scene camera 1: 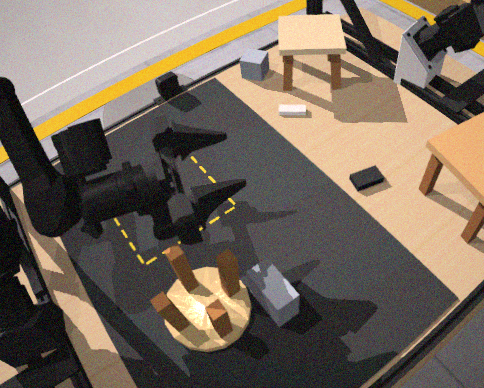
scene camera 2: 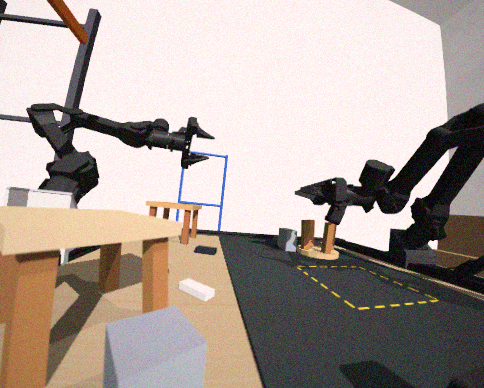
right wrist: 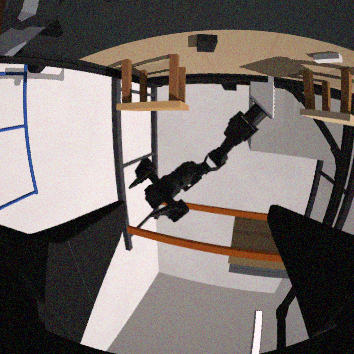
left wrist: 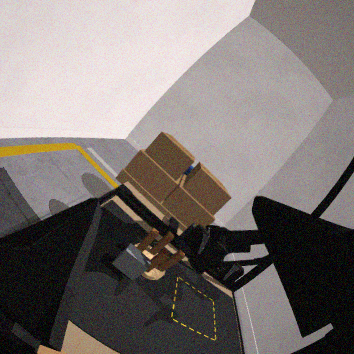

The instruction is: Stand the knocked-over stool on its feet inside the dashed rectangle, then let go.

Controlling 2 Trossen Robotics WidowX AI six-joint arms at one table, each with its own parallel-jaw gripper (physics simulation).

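Seen in the pictures: left gripper, fingertip midpoint: (scene camera 2: 211,148) (right wrist: 138,201) (left wrist: 178,205); right gripper, fingertip midpoint: (scene camera 1: 235,157) (scene camera 2: 296,191) (right wrist: 199,211) (left wrist: 208,268); left arm's base, link origin: (scene camera 1: 427,42) (scene camera 2: 50,207) (right wrist: 261,107); right arm's base, link origin: (scene camera 1: 13,321) (scene camera 2: 412,241).
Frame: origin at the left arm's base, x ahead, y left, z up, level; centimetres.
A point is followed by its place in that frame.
A round wooden stool (scene camera 1: 200,307) @(y 1.0, x 70.6, z -8.0 cm) (scene camera 2: 320,255) @(y -3.9, x 65.9, z -8.6 cm) (left wrist: 154,273) @(y -1.0, x 65.3, z -8.1 cm) lies upside down on the dark mat, its seat flat and its legs pointing up. It is outside the yellow dashed rectangle (scene camera 1: 234,204) (scene camera 2: 356,307) @(y -27.1, x 49.5, z -9.5 cm) (left wrist: 216,339) @(y -27.4, x 49.6, z -9.5 cm), below it in scene camera 1. My right gripper (scene camera 1: 235,159) @(y -3.0, x 55.6, z 9.8 cm) (scene camera 2: 297,192) @(y -3.0, x 55.6, z 9.8 cm) (right wrist: 199,211) @(y -3.0, x 55.6, z 9.8 cm) is open and empty, above the mat; in scene camera 1 its arm hides part of the rectangle. My left gripper (scene camera 2: 211,148) @(y 21.6, x 35.1, z 24.1 cm) (left wrist: 178,205) @(y 21.6, x 35.1, z 24.1 cm) (right wrist: 138,201) @(y 21.6, x 35.1, z 24.1 cm) is open and empty, high up and well away from the stool.
A grey block (scene camera 1: 275,295) @(y 10.0, x 63.4, z -2.6 cm) (scene camera 2: 287,239) @(y 5.1, x 60.0, z -5.6 cm) (left wrist: 131,262) @(y 9.1, x 60.6, z -4.5 cm) is close beside the stool. A black block (scene camera 1: 366,178) @(y 6.4, x 34.1, z -8.6 cm) (scene camera 2: 205,250) @(y 4.6, x 33.0, z -8.9 cm) (right wrist: 205,43) @(y 5.7, x 34.9, z -8.6 cm), a white block (scene camera 1: 292,109) @(y -15.7, x 27.7, z -8.8 cm) (scene camera 2: 196,289) @(y -17.3, x 27.2, z -8.8 cm), a blue-grey cube (scene camera 1: 254,65) @(y -29.4, x 23.9, z -5.6 cm) (scene camera 2: 155,345) @(y -32.4, x 22.0, z -4.9 cm) and two upright wooden stools stand off the mat.
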